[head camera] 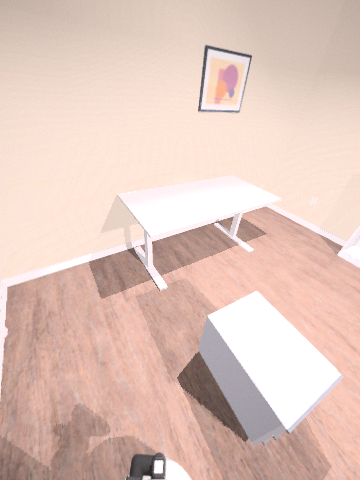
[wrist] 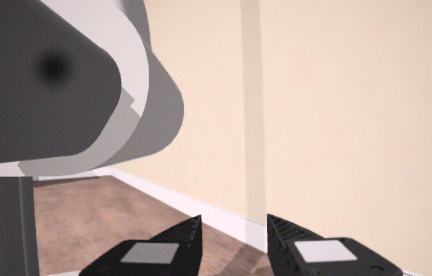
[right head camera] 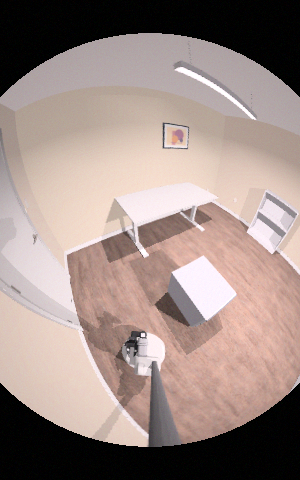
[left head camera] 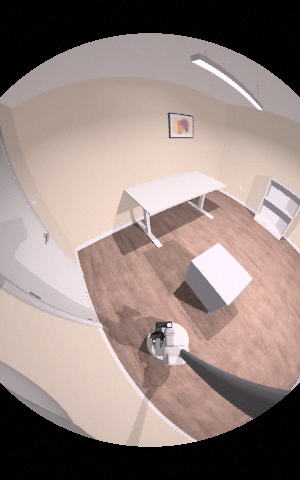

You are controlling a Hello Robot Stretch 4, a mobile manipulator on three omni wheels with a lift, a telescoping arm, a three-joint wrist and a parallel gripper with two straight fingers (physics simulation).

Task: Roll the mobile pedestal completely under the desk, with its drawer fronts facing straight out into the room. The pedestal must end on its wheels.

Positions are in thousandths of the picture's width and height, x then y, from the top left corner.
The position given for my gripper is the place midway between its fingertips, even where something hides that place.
Note:
In view: my gripper (wrist: 543,846), a white desk (head camera: 443,441), a framed picture (head camera: 624,157) and a white shelf unit (right head camera: 888,484).
The white desk is seen too in the right head camera view (right head camera: 472,428) and in the left head camera view (left head camera: 518,407).

